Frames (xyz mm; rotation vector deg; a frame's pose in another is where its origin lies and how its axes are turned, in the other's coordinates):
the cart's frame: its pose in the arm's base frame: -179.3 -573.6 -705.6 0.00 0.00 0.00
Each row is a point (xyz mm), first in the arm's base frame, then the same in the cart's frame.
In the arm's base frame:
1: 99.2 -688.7 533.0
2: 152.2 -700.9 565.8
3: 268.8 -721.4 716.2
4: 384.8 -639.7 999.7
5: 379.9 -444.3 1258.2
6: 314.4 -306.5 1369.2
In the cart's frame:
1: 278.5 -115.1 1238.6
2: 331.5 -127.3 1271.4
3: 448.1 -147.8 1421.8
4: 564.1 -66.1 1705.3
5: 559.2 129.3 1963.8
6: 493.7 267.1 2074.8

